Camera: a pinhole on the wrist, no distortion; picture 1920 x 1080 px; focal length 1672.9 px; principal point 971.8 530.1 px. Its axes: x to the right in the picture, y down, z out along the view. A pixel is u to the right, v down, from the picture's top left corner.
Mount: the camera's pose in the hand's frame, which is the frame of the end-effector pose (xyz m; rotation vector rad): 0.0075 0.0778 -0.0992 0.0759 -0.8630 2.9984
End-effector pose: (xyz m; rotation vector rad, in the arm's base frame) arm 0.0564 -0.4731 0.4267 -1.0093 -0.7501 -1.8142
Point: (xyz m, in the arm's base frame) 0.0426 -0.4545 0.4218
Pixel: 1216 844
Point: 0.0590 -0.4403 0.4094
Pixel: 1456 699
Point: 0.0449 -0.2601 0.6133
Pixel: 748 290
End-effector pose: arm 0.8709 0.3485 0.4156 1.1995 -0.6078 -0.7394
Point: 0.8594 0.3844 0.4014
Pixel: 1657 984
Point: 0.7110 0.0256 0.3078
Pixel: 543 603
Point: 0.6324 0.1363 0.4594
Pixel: 1015 43
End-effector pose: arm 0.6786 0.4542 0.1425 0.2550 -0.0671 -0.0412
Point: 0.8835 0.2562 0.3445
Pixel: 124 518
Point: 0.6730 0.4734 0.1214
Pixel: 1297 804
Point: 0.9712 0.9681 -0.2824
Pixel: behind the camera
